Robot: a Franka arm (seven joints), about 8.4 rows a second.
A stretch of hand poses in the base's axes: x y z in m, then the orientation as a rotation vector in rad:
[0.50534, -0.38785, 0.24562, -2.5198, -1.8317, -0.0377]
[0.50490, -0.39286, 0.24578, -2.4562, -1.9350, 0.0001]
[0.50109, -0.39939, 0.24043, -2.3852, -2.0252, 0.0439]
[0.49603, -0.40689, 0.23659, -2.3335, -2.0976, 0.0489]
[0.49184, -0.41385, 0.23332, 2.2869, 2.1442, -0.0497]
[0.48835, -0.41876, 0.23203, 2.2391, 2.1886, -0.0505]
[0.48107, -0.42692, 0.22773, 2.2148, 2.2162, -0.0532]
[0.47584, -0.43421, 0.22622, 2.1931, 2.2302, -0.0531]
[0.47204, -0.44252, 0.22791, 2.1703, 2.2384, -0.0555]
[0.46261, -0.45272, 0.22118, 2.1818, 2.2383, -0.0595]
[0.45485, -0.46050, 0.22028, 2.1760, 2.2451, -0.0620]
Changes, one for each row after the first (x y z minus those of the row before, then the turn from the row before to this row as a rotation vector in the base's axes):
[-0.00044, -0.00501, 0.00016, -0.0236, 0.0115, 0.0776]
[-0.00381, -0.00653, -0.00535, -0.0189, 0.0201, 0.0736]
[-0.00506, -0.00750, -0.00384, -0.0079, -0.0030, 0.0566]
[-0.00419, -0.00696, -0.00327, -0.0071, -0.0058, 0.0421]
[-0.00349, -0.00491, -0.00129, -0.0028, -0.0017, 0.0416]
[-0.00728, -0.00816, -0.00430, 0.0006, 0.0031, 0.0234]
[-0.00523, -0.00729, -0.00151, -0.0036, -0.0035, 0.0162]
[-0.00380, -0.00831, 0.00169, -0.0081, -0.0057, 0.0143]
[-0.00943, -0.01020, -0.00673, 0.0038, 0.0074, -0.0055]
[-0.00776, -0.00778, -0.00090, -0.0005, 0.0018, 0.0057]

